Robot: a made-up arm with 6 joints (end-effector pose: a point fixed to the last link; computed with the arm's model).
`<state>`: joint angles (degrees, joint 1 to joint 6).
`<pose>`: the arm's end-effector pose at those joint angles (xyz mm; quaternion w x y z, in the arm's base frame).
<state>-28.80 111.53 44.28 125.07 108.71 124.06</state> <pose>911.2 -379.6 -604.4 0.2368 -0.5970 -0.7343 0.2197</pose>
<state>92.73 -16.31 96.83 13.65 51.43 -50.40</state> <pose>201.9 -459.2 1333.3 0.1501 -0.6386 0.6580 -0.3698</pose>
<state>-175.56 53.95 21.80 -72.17 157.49 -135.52</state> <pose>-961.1 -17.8 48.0 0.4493 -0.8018 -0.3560 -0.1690</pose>
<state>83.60 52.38 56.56 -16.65 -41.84 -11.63</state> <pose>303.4 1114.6 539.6 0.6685 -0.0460 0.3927 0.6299</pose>
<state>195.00 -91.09 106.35 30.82 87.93 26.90</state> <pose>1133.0 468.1 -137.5 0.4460 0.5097 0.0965 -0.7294</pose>
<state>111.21 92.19 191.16 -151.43 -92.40 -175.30</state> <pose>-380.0 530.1 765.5 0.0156 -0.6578 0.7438 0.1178</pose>
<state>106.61 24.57 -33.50 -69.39 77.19 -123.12</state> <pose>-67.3 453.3 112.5 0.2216 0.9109 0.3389 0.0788</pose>
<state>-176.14 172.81 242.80 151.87 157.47 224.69</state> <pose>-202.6 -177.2 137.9 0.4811 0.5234 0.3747 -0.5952</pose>
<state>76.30 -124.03 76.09 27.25 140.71 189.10</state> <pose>-99.6 -1103.1 -502.1 0.0067 -0.6842 -0.7017 0.1986</pose>
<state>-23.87 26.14 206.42 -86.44 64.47 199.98</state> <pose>-322.5 130.2 912.8 0.2707 0.2181 -0.5210 -0.7796</pose>
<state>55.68 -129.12 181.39 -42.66 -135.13 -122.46</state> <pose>8.1 -229.4 -812.1 0.1027 -0.2260 0.6323 -0.7339</pose>
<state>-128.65 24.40 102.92 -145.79 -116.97 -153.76</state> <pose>-188.4 -480.5 1336.3 0.1904 0.9556 0.1917 -0.1176</pose>
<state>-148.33 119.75 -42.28 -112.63 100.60 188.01</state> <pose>117.1 -11.4 -197.0 0.1552 0.4614 0.5854 0.6483</pose>
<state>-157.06 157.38 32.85 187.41 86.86 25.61</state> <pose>190.7 -118.5 -945.0 0.9136 -0.1736 -0.3177 0.1852</pose>
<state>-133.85 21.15 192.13 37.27 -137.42 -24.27</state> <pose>176.3 396.1 741.8 0.2517 -0.0880 -0.5505 -0.7911</pose>
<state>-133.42 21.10 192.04 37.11 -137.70 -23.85</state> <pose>173.4 397.9 742.9 0.2555 -0.0847 -0.5463 -0.7931</pose>
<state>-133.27 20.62 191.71 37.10 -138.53 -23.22</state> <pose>175.8 402.0 743.1 0.2579 -0.0795 -0.5410 -0.7965</pose>
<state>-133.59 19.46 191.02 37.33 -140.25 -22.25</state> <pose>186.8 409.6 741.8 0.2580 -0.0714 -0.5340 -0.8020</pose>
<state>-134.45 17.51 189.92 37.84 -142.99 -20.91</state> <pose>208.0 420.7 737.9 0.2559 -0.0599 -0.5252 -0.8094</pose>
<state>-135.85 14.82 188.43 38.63 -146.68 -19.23</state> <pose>239.8 434.2 731.0 0.2519 -0.0453 -0.5148 -0.8182</pose>
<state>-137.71 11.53 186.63 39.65 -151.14 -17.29</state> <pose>280.9 448.0 720.2 0.2472 -0.0282 -0.5032 -0.8276</pose>
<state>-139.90 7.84 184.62 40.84 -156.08 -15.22</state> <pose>329.1 460.1 705.6 0.2426 -0.0098 -0.4914 -0.8364</pose>
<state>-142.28 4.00 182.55 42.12 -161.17 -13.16</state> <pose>381.2 468.3 687.3 0.2390 0.0084 -0.4802 -0.8439</pose>
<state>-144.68 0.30 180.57 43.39 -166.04 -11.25</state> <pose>433.1 471.6 666.9 0.2364 0.0250 -0.4702 -0.8499</pose>
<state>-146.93 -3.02 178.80 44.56 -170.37 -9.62</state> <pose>480.7 470.3 646.4 0.2348 0.0390 -0.4621 -0.8543</pose>
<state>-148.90 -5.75 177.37 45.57 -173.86 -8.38</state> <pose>520.8 465.4 627.6 0.2335 0.0493 -0.4568 -0.8570</pose>
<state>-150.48 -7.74 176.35 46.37 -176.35 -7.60</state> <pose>551.0 458.7 612.6 0.2319 0.0558 -0.4544 -0.8583</pose>
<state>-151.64 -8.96 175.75 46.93 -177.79 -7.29</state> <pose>570.9 451.7 602.7 0.2295 0.0586 -0.4550 -0.8584</pose>
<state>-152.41 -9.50 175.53 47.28 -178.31 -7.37</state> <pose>581.6 445.5 597.6 0.2261 0.0581 -0.4581 -0.8577</pose>
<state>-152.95 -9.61 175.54 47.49 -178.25 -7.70</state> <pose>586.7 439.9 595.6 0.2221 0.0556 -0.4628 -0.8564</pose>
